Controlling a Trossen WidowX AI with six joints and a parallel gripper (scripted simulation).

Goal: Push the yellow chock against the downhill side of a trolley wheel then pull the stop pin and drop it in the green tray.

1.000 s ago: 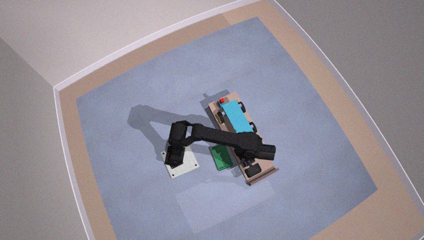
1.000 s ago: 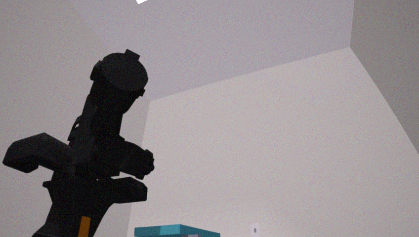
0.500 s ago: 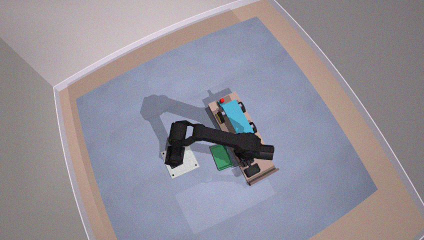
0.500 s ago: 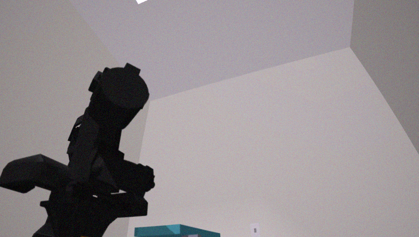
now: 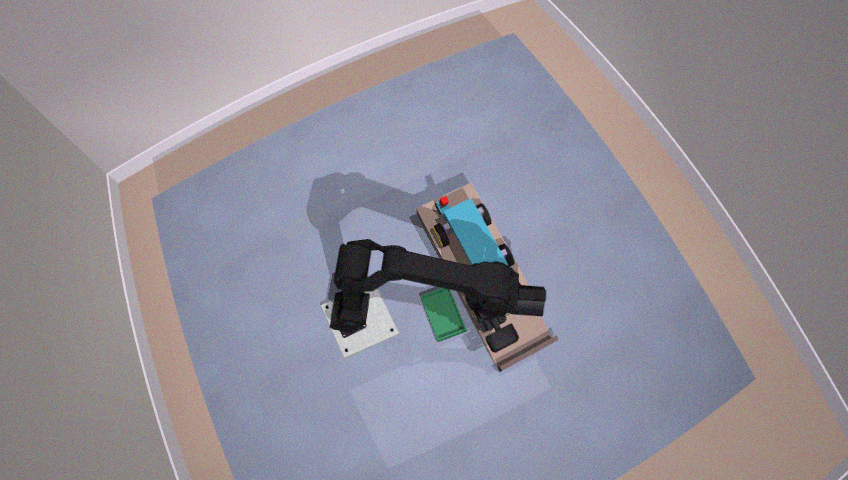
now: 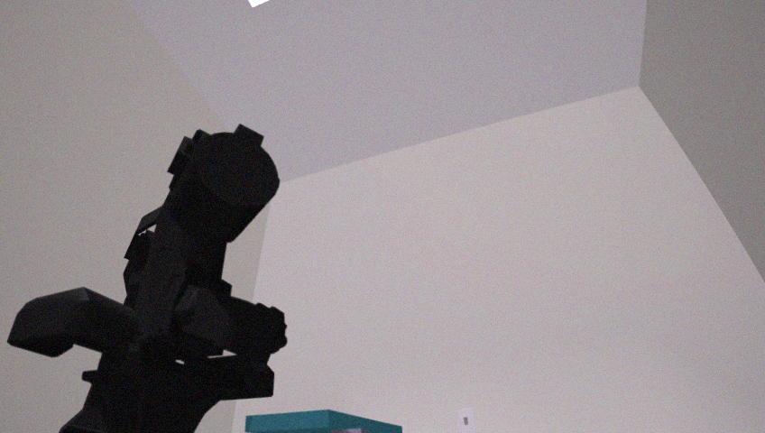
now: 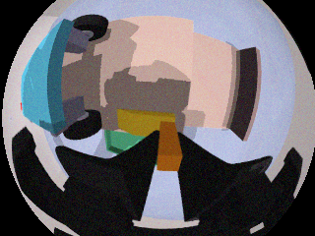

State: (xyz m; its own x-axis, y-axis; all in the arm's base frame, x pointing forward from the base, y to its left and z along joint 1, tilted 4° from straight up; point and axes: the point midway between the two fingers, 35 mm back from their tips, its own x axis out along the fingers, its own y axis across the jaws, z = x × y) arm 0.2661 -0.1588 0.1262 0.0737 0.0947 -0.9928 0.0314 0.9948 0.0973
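My gripper tip is now 270 mm to the right of the red-headed stop pin, 50 mm below it and 50 mm short of it. The rest, counted from my gripper tip: cyan trolley: 150 mm to the left, 60 mm ahead, 30 mm above; then ramp: 140 mm to the left, 60 mm ahead, 40 mm below; then green tray: 90 mm below, 70 mm to the left, 70 mm behind.
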